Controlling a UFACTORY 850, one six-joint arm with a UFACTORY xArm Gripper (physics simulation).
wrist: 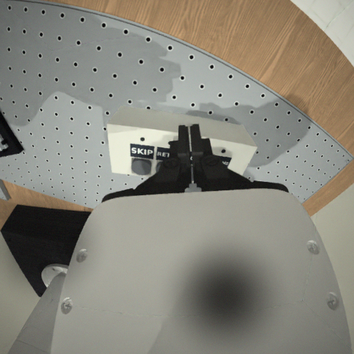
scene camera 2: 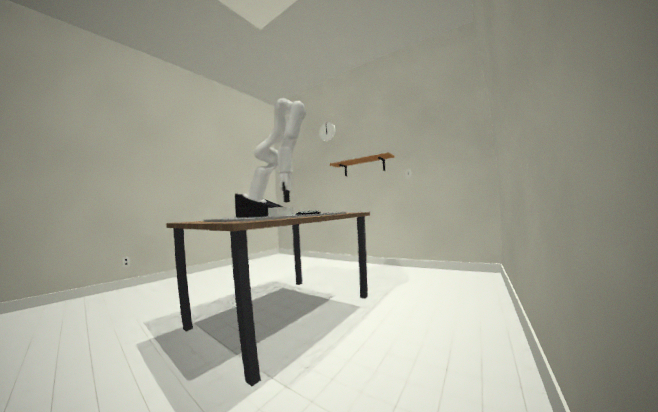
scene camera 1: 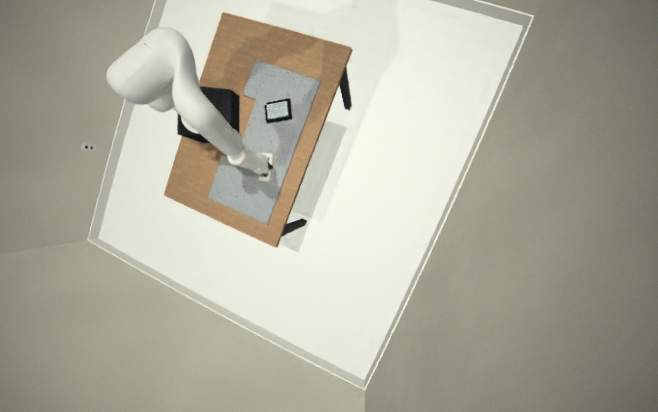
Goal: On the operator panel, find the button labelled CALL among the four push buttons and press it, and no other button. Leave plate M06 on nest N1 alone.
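The operator panel [scene camera 1: 268,157] [scene camera 2: 286,211] [wrist: 122,135] is an off-white box on the grey pegboard. In the wrist view, a SKIP label [wrist: 142,151] sits above a grey button [wrist: 141,166]. Beside it a label starting RET [wrist: 163,154] is partly covered, and the end of another label [wrist: 226,162] shows at right. The CALL label and button cannot be made out; the fingers hide that part. My gripper [scene camera 2: 286,201] [wrist: 189,139] is shut and empty, its tips a little above the panel. A black-rimmed plate [scene camera 1: 278,110] [wrist: 6,140] lies apart from the panel; its marking is unreadable.
The pegboard [scene camera 1: 245,197] [wrist: 75,45] lies on a wooden table [scene camera 1: 225,230] [scene camera 2: 202,226] [wrist: 240,30]. The black arm base [scene camera 1: 232,107] [scene camera 2: 250,206] [wrist: 45,225] stands at the table's rear edge. A wall shelf [scene camera 2: 362,160] hangs beyond the table.
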